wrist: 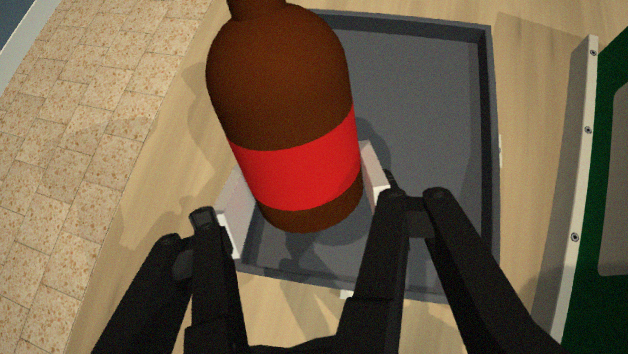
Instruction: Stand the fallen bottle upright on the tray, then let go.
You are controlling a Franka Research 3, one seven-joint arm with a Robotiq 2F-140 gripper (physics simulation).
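Observation:
A brown bottle [280, 85] with a red label band is near the middle of the wrist view. Its neck points to the top of the view, where it is cut off, and its base points toward the gripper. My gripper [304, 171] is shut on the lower part of the bottle, with one pale pad on each side. The dark grey tray [425, 110] lies beneath, and the bottle hides its left part. Shadows fall on the tray beside the base. Whether the base touches the tray cannot be told.
The tray rests on a light wooden table [530, 75]. A green board [590, 300] with a pale screwed edge strip [570, 215] is at the right. Beyond the table's left edge is a tiled floor [65, 125]. A small white piece [346, 294] shows at the tray's near rim.

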